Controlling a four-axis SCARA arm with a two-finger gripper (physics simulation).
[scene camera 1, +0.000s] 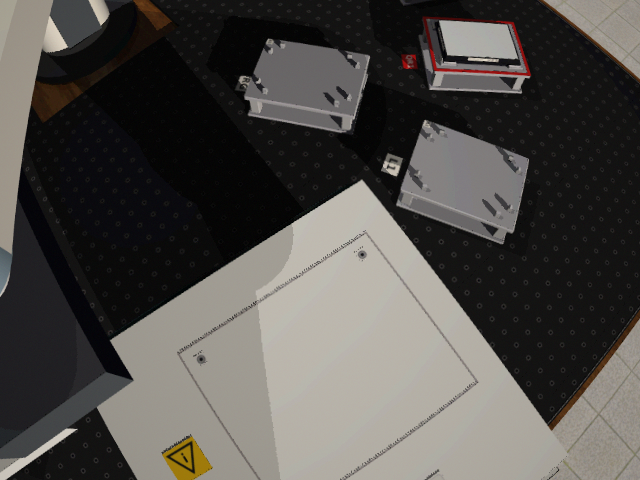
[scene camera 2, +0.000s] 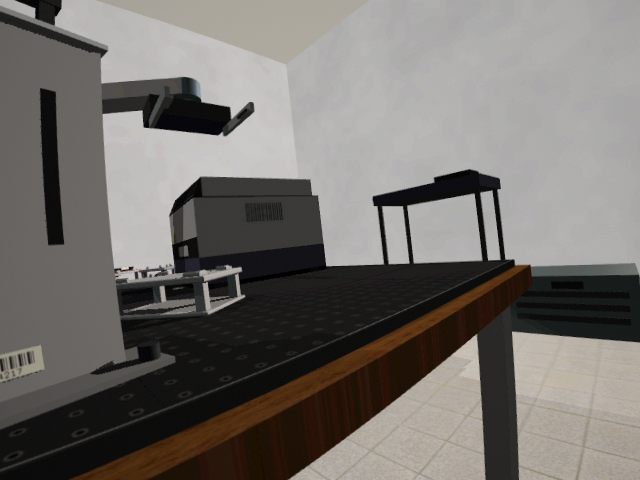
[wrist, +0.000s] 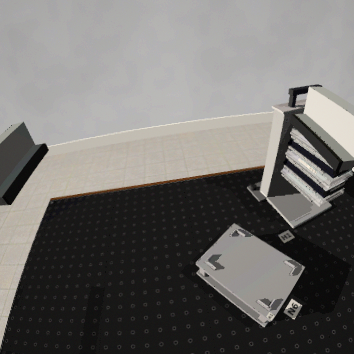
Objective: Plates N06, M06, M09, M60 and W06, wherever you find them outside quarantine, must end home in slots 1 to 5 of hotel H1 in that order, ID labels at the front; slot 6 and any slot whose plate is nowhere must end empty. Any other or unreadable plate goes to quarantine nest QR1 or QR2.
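Places are measured from the arm's base along level axes (x left, y back, z up), in millimetres.
Pixels of known places: gripper, between the fingertips: [scene camera 2: 212, 99] [wrist: 162, 114]; arm's base, origin of its link: [scene camera 1: 77, 33].
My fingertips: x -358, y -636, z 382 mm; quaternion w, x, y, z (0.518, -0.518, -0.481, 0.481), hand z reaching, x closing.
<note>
Ahead of a thing's pixels: the offset from my fingertips to its middle. "spot": to the spot under its first point.
My gripper [scene camera 2: 199, 116] [wrist: 162, 114] is open and empty, high above the table. Its right finger overlaps the upper part of hotel H1 {dx -235, dy +306, dz -228 mm} [wrist: 273, 160] in the wrist view. Several plates {dx -195, dy +316, dz -226 mm} [wrist: 310, 167] are stacked in the hotel; their IDs are unreadable, and the finger hides the top slots. A plate with a pale top {dx +824, dy +69, dz -312 mm} [scene camera 1: 478, 40] sits in the red-rimmed quarantine nest {dx +824, dy +69, dz -341 mm} [scene camera 1: 480, 72]; its small front label is unreadable. The other quarantine nest cannot be made out.
Bare nests are N6 {dx -52, dy +114, dz -341 mm} [wrist: 250, 272], L1 {dx +626, dy -78, dz -339 mm} [scene camera 1: 465, 175] and RG {dx +571, dy +191, dz -339 mm} [scene camera 1: 310, 77]. A large cream housing {dx +260, dy -186, dz -243 mm} [scene camera 1: 330, 330] with a warning sign fills the lower middle of camera 1. Camera 2 shows a tall grey housing {spot: dx -275, dy +245, dz -251 mm} [scene camera 2: 77, 206], a low nest {spot: dx -143, dy +113, dz -346 mm} [scene camera 2: 201, 297] and a grey device {spot: dx +115, dy -146, dz -240 mm} [scene camera 2: 258, 227].
</note>
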